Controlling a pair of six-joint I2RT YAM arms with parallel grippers.
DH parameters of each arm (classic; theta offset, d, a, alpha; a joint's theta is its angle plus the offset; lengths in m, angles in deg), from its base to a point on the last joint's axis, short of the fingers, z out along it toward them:
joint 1: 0 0.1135 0.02 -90
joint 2: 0 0 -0.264 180
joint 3: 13.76 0 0.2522 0
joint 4: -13.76 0 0.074 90
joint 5: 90 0 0 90
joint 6: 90 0.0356 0 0
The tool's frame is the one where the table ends.
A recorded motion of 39 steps. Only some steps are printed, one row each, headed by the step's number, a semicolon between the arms.
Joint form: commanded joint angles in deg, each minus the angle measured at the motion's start. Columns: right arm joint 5, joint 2, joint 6, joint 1, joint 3, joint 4; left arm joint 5, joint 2, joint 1, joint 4, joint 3, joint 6.
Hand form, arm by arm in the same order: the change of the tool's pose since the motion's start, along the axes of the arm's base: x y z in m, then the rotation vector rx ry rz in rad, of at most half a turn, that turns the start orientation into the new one. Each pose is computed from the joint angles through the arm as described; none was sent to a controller.
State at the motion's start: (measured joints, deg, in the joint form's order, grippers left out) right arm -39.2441 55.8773 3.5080 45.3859 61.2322 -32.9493; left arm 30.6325 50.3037 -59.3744 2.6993 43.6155 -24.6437
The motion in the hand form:
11: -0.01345 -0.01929 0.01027 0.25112 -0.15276 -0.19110; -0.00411 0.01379 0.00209 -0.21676 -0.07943 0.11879
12: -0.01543 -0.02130 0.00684 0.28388 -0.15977 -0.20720; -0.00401 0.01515 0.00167 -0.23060 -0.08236 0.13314
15: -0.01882 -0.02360 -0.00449 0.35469 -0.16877 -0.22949; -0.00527 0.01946 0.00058 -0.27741 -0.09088 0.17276
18: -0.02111 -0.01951 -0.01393 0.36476 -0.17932 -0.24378; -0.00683 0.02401 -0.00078 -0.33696 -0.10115 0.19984
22: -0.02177 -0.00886 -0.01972 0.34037 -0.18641 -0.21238; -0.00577 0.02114 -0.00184 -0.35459 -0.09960 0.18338
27: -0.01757 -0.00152 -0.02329 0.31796 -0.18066 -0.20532; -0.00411 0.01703 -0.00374 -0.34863 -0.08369 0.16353
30: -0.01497 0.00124 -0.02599 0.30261 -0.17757 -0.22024; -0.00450 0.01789 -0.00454 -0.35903 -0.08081 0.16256
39: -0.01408 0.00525 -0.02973 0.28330 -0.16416 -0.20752; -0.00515 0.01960 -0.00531 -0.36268 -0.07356 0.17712
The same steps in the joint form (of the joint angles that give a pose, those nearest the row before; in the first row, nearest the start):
11: 9.63 -10.06 8.39 0.31 -9.07 20.24; -7.03 -4.54 -0.12 16.31 -6.79 -2.27
12: 10.54 -11.45 9.62 0.48 -11.20 23.27; -7.77 -4.88 -0.01 17.36 -7.34 -2.46
15: 12.09 -14.05 12.23 1.04 -16.49 30.65; -10.24 -6.10 -0.11 20.67 -9.08 -3.02
18: 14.99 -14.50 12.19 3.07 -19.13 33.62; -12.00 -7.21 -0.13 25.16 -11.14 -3.78
22: 15.97 -12.61 10.61 5.65 -19.44 34.29; -11.20 -6.10 -0.15 27.81 -11.56 -4.42
27: 16.06 -10.47 10.08 6.07 -19.13 34.66; -10.15 -4.78 -0.17 28.71 -11.49 -5.30
30: 17.01 -9.58 9.94 6.14 -19.13 34.65; -10.15 -4.96 -0.13 29.64 -11.97 -5.74
39: 16.74 -8.59 9.85 6.62 -19.14 34.28; -11.11 -5.55 -0.21 29.51 -12.35 -6.07

